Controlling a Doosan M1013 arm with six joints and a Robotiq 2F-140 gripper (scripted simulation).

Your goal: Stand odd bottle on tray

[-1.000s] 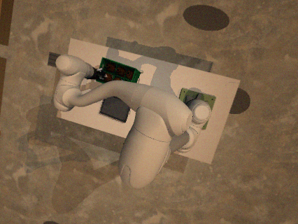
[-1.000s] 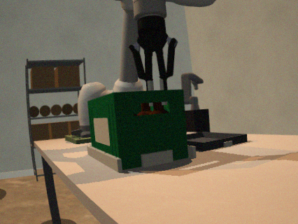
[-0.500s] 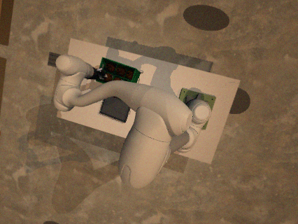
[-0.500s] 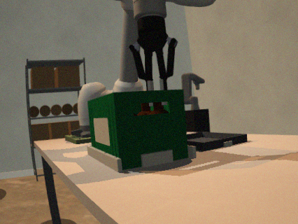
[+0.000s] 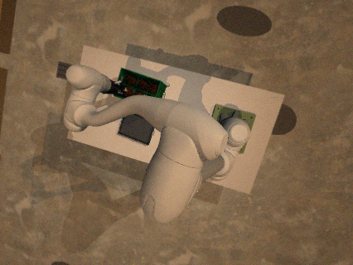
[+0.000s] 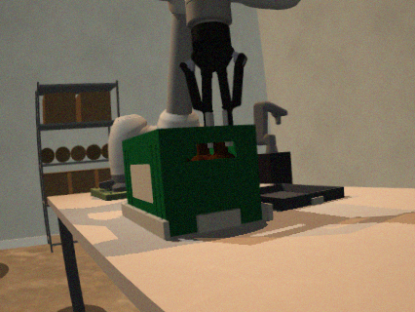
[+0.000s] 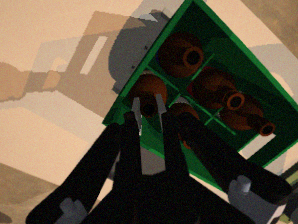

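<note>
Now: the green crate 9 cm behind my hand, 4 cm to the right of it and 9 cm below it. Round my hand: brown bottle 10 cm behind, 8 cm to the right, 9 cm below; dark tray 11 cm behind, 23 cm to the left, 16 cm below.
</note>
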